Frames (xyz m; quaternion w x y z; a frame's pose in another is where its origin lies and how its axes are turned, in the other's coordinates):
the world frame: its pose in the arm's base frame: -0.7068 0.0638 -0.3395 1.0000 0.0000 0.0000 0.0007
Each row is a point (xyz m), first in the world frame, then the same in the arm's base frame.
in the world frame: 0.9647 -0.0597 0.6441
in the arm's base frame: 0.2580 0.0055 0.3046
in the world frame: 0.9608 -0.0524 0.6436
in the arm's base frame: 0.2541 0.0127 0.3041
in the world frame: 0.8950 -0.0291 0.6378
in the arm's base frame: 0.1882 0.0360 0.2983
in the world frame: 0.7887 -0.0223 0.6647
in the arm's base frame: 0.0819 0.0426 0.3252
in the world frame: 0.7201 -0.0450 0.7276
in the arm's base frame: 0.0134 0.0198 0.3881
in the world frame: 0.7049 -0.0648 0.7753
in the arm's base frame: -0.0018 0.0000 0.4358
